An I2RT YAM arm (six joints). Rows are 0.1 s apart.
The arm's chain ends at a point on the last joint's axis. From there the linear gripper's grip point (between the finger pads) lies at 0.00 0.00 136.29 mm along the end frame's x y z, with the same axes.
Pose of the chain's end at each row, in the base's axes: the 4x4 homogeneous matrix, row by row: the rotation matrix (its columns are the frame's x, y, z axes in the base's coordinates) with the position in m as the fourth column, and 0 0 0 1 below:
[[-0.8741 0.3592 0.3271 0.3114], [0.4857 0.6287 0.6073 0.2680], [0.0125 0.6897 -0.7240 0.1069], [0 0 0 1]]
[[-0.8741 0.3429 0.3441 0.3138], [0.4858 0.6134 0.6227 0.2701], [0.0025 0.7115 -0.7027 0.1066], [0 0 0 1]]
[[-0.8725 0.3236 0.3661 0.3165], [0.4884 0.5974 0.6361 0.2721], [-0.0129 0.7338 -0.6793 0.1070], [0 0 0 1]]
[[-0.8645 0.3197 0.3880 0.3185], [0.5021 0.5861 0.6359 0.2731], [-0.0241 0.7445 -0.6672 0.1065], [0 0 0 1]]
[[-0.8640 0.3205 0.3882 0.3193], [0.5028 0.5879 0.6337 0.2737], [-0.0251 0.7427 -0.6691 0.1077], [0 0 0 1]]
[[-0.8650 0.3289 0.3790 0.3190], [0.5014 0.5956 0.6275 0.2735], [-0.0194 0.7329 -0.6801 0.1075], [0 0 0 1]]
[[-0.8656 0.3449 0.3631 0.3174], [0.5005 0.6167 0.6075 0.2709], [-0.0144 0.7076 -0.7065 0.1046], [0 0 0 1]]
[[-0.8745 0.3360 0.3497 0.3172], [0.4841 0.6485 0.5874 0.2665], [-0.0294 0.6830 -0.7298 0.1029], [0 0 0 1]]
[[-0.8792 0.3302 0.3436 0.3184], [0.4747 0.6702 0.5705 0.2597], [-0.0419 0.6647 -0.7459 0.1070], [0 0 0 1]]
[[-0.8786 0.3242 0.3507 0.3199], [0.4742 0.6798 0.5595 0.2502], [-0.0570 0.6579 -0.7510 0.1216], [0 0 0 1]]
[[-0.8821 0.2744 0.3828 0.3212], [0.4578 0.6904 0.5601 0.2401], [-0.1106 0.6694 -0.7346 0.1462], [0 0 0 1]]
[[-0.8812 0.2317 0.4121 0.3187], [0.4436 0.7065 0.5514 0.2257], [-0.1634 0.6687 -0.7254 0.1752], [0 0 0 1]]
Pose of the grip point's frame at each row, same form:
[[-0.8741 0.3592 0.3271 0.3560], [0.4857 0.6287 0.6073 0.3508], [0.0125 0.6897 -0.7240 0.0082], [0 0 0 1]]
[[-0.8741 0.3429 0.3441 0.3607], [0.4858 0.6134 0.6227 0.3550], [0.0025 0.7115 -0.7027 0.0108], [0 0 0 1]]
[[-0.8725 0.3236 0.3661 0.3664], [0.4884 0.5974 0.6361 0.3588], [-0.0129 0.7338 -0.6793 0.0144], [0 0 0 1]]
[[-0.8645 0.3197 0.3880 0.3714], [0.5021 0.5861 0.6359 0.3598], [-0.0241 0.7445 -0.6672 0.0156], [0 0 0 1]]
[[-0.8640 0.3205 0.3882 0.3722], [0.5028 0.5879 0.6337 0.3601], [-0.0251 0.7427 -0.6691 0.0165], [0 0 0 1]]
[[-0.8650 0.3289 0.3790 0.3707], [0.5014 0.5956 0.6275 0.3590], [-0.0194 0.7329 -0.6801 0.0148], [0 0 0 1]]
[[-0.8656 0.3449 0.3631 0.3669], [0.5005 0.6167 0.6075 0.3537], [-0.0144 0.7076 -0.7065 0.0083], [0 0 0 1]]
[[-0.8745 0.3360 0.3497 0.3649], [0.4841 0.6485 0.5874 0.3466], [-0.0294 0.6830 -0.7298 0.0034], [0 0 0 1]]
[[-0.8792 0.3302 0.3436 0.3652], [0.4747 0.6702 0.5705 0.3375], [-0.0419 0.6647 -0.7459 0.0053], [0 0 0 1]]
[[-0.8786 0.3242 0.3507 0.3677], [0.4742 0.6798 0.5595 0.3265], [-0.0570 0.6579 -0.7510 0.0192], [0 0 0 1]]
[[-0.8821 0.2744 0.3828 0.3734], [0.4578 0.6904 0.5601 0.3164], [-0.1106 0.6694 -0.7346 0.0461], [0 0 0 1]]
[[-0.8812 0.2317 0.4121 0.3749], [0.4436 0.7065 0.5514 0.3009], [-0.1634 0.6687 -0.7254 0.0763], [0 0 0 1]]

